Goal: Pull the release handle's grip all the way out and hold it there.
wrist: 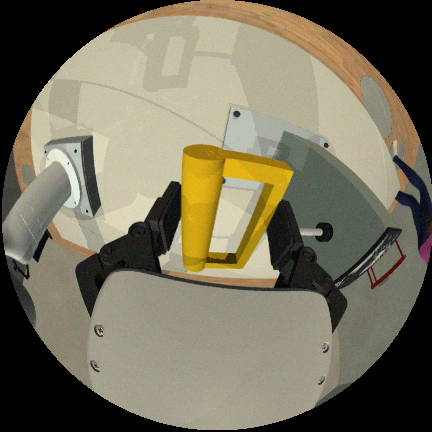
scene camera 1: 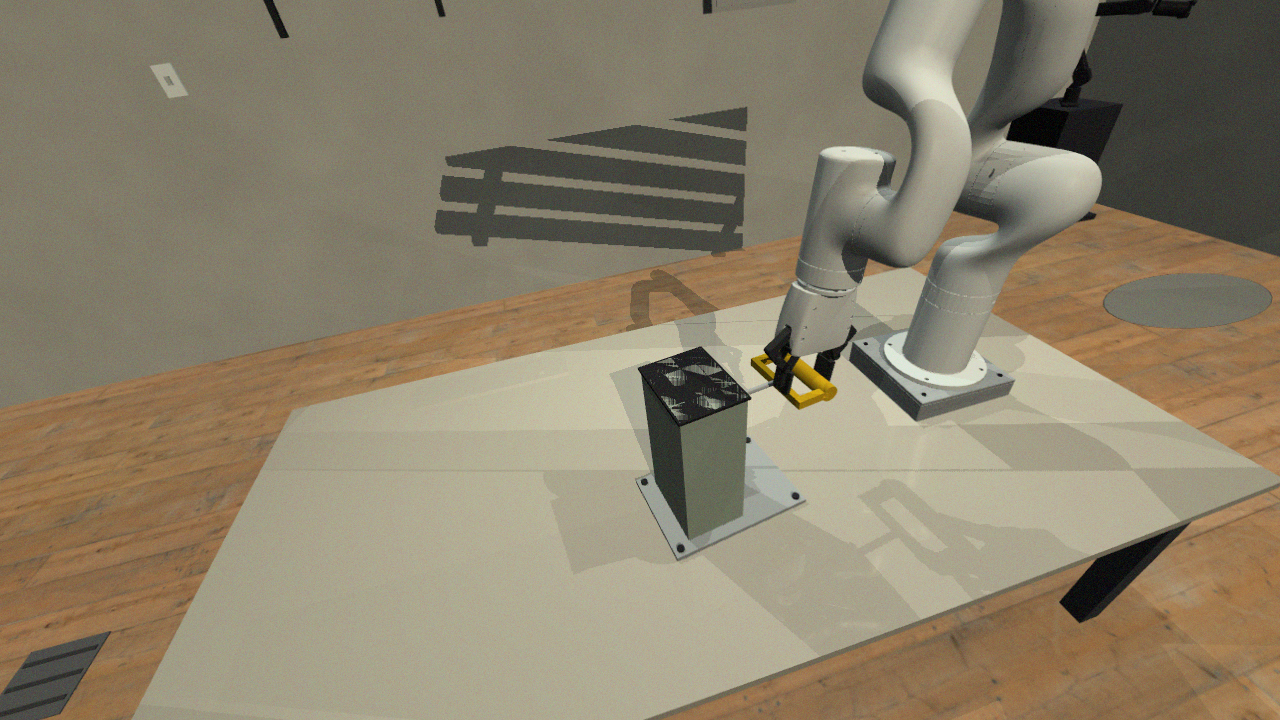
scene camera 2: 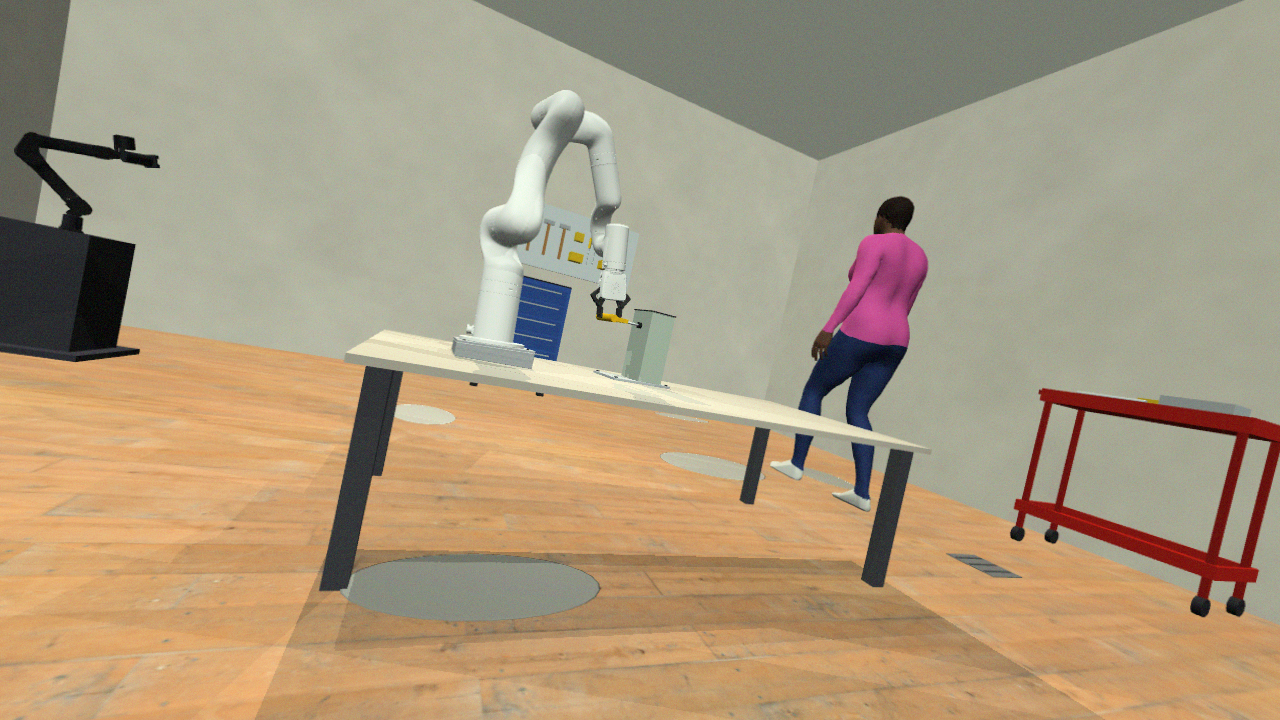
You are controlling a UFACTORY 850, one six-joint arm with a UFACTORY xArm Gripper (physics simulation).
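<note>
The release handle's yellow grip (scene camera 1: 812, 379) (scene camera 2: 612, 317) (wrist: 201, 210) is a round bar on a rectangular frame. My gripper (scene camera 1: 804, 376) (scene camera 2: 611, 313) (wrist: 227, 205) is shut on it, one finger outside the round bar and the other at the frame's far side, towards the post. A thin metal rod (scene camera 1: 761, 387) (scene camera 2: 633, 323) (wrist: 311, 232) shows between the frame and the grey-green post (scene camera 1: 713, 465) (scene camera 2: 651, 349) (wrist: 330, 200), entering a black collar (wrist: 325, 232). The grip stands apart from the post, above the table. The finger hides where rod and frame meet in the wrist view.
The post stands on a bolted plate (scene camera 1: 774, 490) (wrist: 250, 125) on the table (scene camera 1: 402, 555) (scene camera 2: 716, 413). The arm's base (scene camera 1: 962, 398) (scene camera 2: 492, 351) (wrist: 89, 175) is on the grip's other side. A person in pink (scene camera 2: 886, 286) stands beyond the table; a red cart (scene camera 2: 1224, 501) is at right.
</note>
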